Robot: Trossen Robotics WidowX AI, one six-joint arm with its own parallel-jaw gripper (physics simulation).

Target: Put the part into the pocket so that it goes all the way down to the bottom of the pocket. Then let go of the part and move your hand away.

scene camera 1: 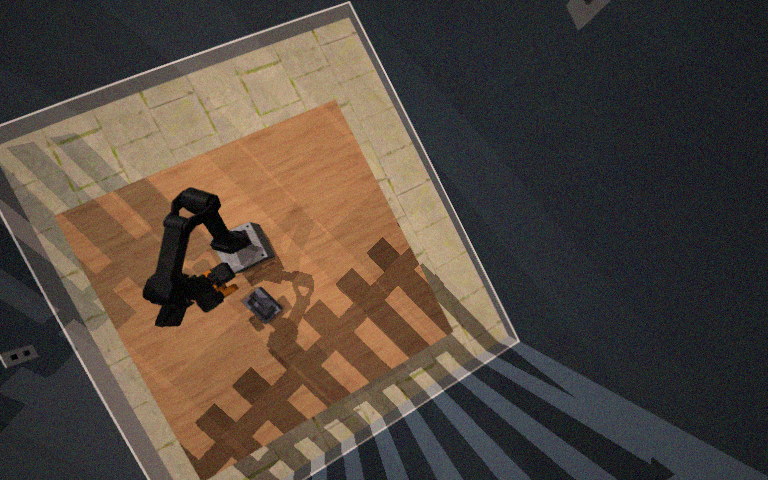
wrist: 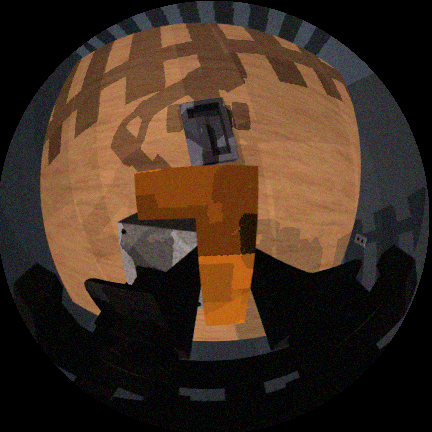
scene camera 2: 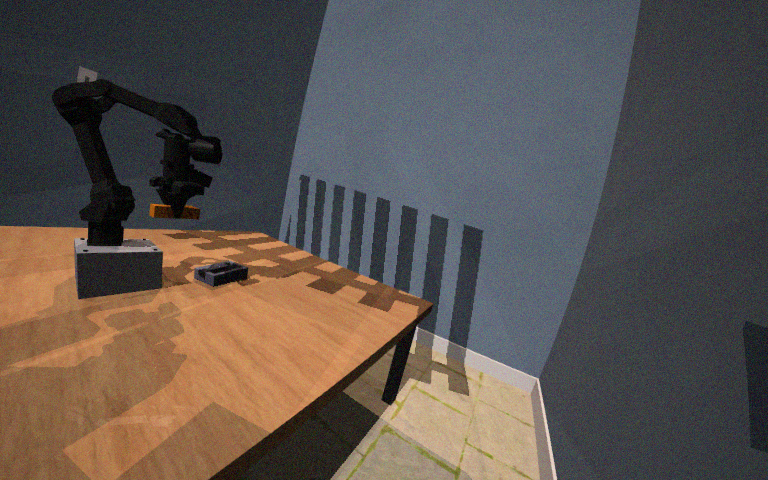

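Observation:
The orange L-shaped part is level, well above the table. My gripper is shut on its long leg; in the wrist view its crossbar sticks out to the left at the far end. The dark grey block with the pocket lies on the table, apart from the part. In the wrist view the block shows just beyond the crossbar, with its pocket facing up and no part in it. Shadow hides some of the pocket's outline.
The arm's grey base box stands on the wooden table, near the block. Striped shadows and the arm's shadow cross the table. A table edge and leg show in scene camera 2.

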